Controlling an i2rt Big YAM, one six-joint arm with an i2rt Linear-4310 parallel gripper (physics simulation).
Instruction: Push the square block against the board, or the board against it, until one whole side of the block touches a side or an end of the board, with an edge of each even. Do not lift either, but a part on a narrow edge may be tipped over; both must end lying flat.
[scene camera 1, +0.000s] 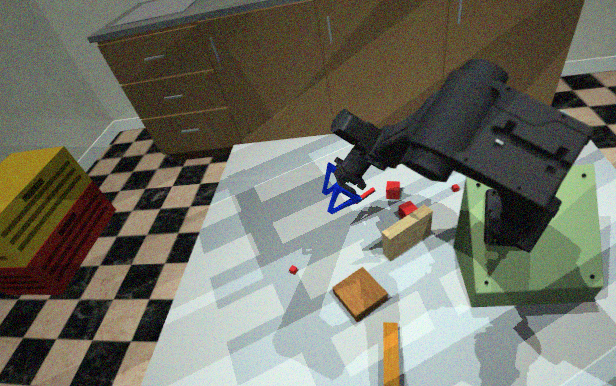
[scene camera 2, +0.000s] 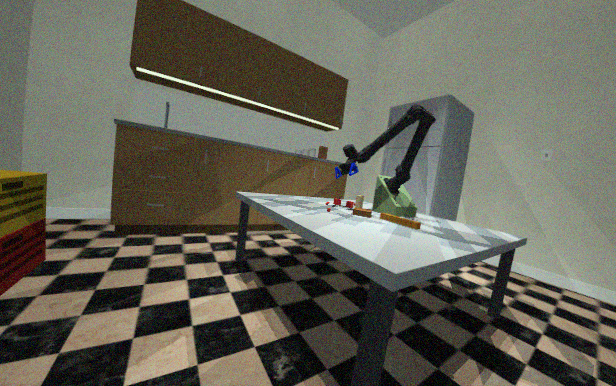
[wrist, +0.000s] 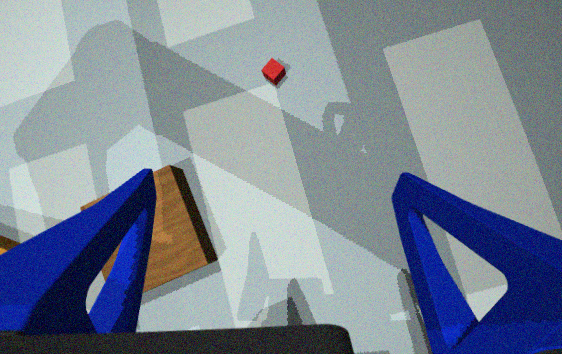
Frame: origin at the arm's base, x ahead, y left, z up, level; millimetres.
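Where they show: gripper, between the fingertips: (scene camera 1: 326, 202) (scene camera 2: 342, 176) (wrist: 281, 183); arm's base, origin of its link: (scene camera 2: 390, 186).
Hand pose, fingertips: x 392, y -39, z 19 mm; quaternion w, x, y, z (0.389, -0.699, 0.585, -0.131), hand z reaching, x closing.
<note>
Each offset is from my fingertips to the centre of the thing.
A brown square block @(70 mm back, 136 mm left, 186 mm down) (scene camera 1: 360, 292) (scene camera 2: 362, 213) lies flat on the table; in the wrist view the block (wrist: 182, 235) is partly hidden behind the left finger. A pale wooden board @(193 mm back, 27 mm right, 153 mm down) (scene camera 1: 408, 239) (scene camera 2: 359, 201) stands on a narrow edge between the block and the green base, apart from the block. The board does not show in the wrist view. My gripper (scene camera 1: 327, 202) (scene camera 2: 344, 176) (wrist: 281, 183) is open and empty, above the table on the far side of block and board, touching neither.
A long orange bar @(142 mm back, 325 mm left, 186 mm down) (scene camera 1: 391, 350) (scene camera 2: 400, 221) lies near the block. Red cubes @(162 mm back, 222 mm right, 181 mm down) (scene camera 1: 393, 189) @(202 mm back, 129 mm right, 181 mm down) (scene camera 1: 408, 209) lie behind the board, one close to it. A small red cube @(115 mm ahead, 67 mm left, 193 mm down) (scene camera 1: 293, 270) (wrist: 273, 71) and a red rod @(72 mm back, 216 mm right, 194 mm down) (scene camera 1: 368, 193) lie farther left. The green base (scene camera 1: 540, 295) stands right.
</note>
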